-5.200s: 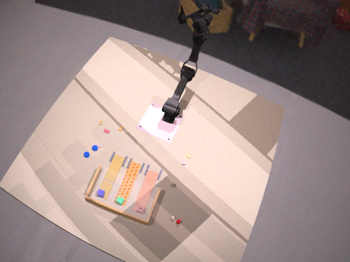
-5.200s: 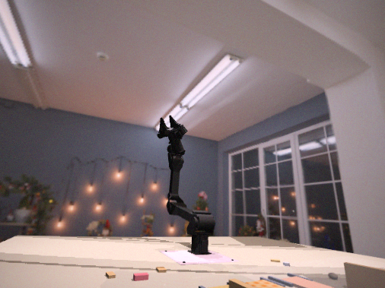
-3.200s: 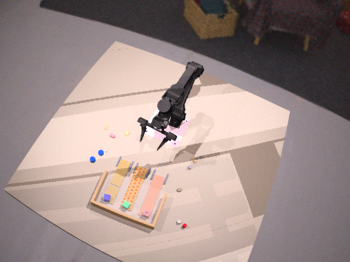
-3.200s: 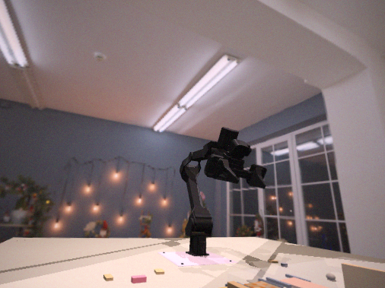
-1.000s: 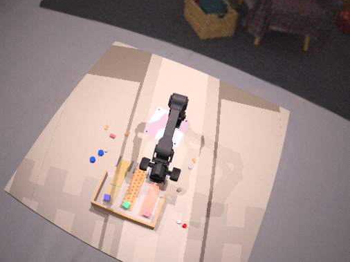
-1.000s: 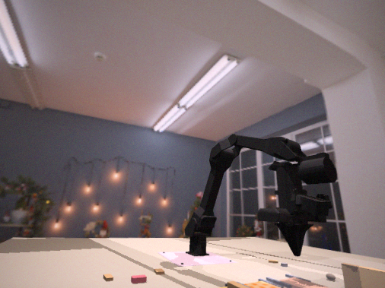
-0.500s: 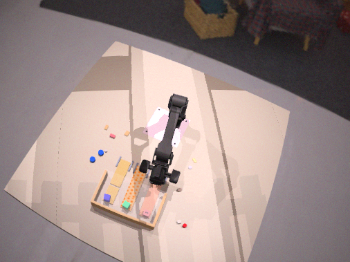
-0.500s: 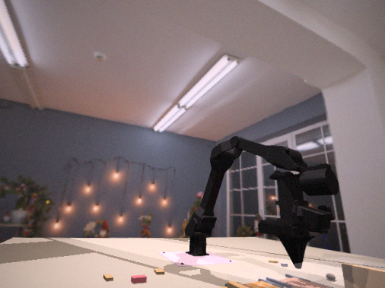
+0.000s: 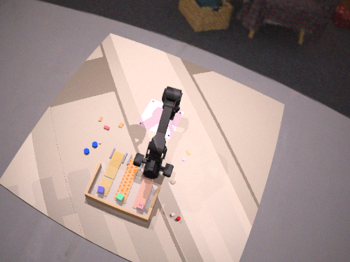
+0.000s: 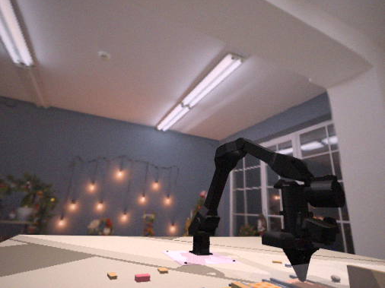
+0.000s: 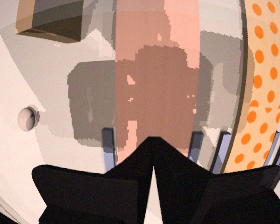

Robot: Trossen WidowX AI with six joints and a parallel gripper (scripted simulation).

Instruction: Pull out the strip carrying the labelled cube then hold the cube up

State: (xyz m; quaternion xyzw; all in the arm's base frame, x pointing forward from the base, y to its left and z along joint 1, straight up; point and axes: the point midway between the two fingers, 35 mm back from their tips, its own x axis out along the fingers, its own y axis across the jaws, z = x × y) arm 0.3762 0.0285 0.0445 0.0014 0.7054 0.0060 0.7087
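My gripper tip is 90 mm short of the salmon strip and 10 mm above it. From my gripper tip the other things lie so: pink labelled cube: 200 mm ahead, 10 mm to the left, 10 mm above; then grey pebble: 10 mm ahead, 120 mm to the left; then white bit: 180 mm ahead, 170 mm to the left.
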